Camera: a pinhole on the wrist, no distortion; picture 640 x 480 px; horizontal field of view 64.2 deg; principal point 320.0 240.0 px. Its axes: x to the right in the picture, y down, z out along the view. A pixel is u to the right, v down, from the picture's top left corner.
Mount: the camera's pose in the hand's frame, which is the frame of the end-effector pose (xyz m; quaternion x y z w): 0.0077 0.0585 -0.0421 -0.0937 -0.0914 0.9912 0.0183
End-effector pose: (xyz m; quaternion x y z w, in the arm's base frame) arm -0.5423 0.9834 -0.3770 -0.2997 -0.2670 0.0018 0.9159
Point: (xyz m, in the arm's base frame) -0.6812 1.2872 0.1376
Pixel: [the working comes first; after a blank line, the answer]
In the camera's frame: -0.2910 -0.0067 0.5914

69 234
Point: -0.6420 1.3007 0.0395
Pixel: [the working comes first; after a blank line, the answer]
In the camera's frame: -0.2611 -0.0620 0.5054

57 177
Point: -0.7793 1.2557 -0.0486
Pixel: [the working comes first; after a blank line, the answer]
In the camera's frame: -0.0935 -0.0458 0.5225

229 195
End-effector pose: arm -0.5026 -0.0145 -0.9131 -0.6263 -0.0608 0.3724 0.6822
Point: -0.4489 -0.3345 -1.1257
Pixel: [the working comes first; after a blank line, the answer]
In the camera's frame: 0.1333 -0.0721 -0.2895

behind the camera
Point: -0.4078 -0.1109 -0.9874
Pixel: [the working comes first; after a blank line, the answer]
In the camera's frame: -0.0142 0.0447 -0.1013

behind the camera
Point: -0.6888 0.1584 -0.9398
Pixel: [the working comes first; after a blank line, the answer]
In the camera's frame: -0.0199 -0.0855 0.2685

282 77
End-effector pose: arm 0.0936 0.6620 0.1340 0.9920 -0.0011 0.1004 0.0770
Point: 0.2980 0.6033 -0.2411
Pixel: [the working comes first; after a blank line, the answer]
In the camera's frame: -0.2011 -0.0260 0.4280

80 209
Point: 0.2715 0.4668 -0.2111
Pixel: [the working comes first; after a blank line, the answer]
In the camera's frame: -0.1698 -0.1606 0.3943

100 32
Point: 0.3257 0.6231 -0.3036
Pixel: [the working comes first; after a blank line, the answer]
In the camera's frame: -0.2289 -0.0088 0.4913

82 231
